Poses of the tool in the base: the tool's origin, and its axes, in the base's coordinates. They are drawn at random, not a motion.
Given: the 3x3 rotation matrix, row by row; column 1 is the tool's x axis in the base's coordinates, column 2 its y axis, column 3 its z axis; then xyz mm. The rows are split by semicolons.
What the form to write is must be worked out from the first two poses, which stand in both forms.
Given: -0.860 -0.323 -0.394; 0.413 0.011 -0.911; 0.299 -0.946 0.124; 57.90 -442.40 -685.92
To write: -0.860 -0.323 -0.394 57.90; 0.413 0.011 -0.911 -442.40; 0.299 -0.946 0.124 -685.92; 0 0 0 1
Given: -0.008 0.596 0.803; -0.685 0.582 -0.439; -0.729 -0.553 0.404; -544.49 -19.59 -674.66
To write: -0.008 0.596 0.803 -544.49; -0.685 0.582 -0.439 -19.59; -0.729 -0.553 0.404 -674.66; 0 0 0 1
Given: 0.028 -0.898 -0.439; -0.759 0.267 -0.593; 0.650 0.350 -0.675; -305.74 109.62 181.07
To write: 0.028 -0.898 -0.439 -305.74; -0.759 0.267 -0.593 109.62; 0.650 0.350 -0.675 181.07; 0 0 0 1
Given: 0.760 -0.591 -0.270; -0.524 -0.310 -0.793; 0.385 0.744 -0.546; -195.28 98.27 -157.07
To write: 0.760 -0.591 -0.270 -195.28; -0.524 -0.310 -0.793 98.27; 0.385 0.744 -0.546 -157.07; 0 0 0 1
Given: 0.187 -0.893 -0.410; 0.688 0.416 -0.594; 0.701 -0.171 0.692; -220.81 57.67 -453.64
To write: 0.187 -0.893 -0.410 -220.81; 0.688 0.416 -0.594 57.67; 0.701 -0.171 0.692 -453.64; 0 0 0 1
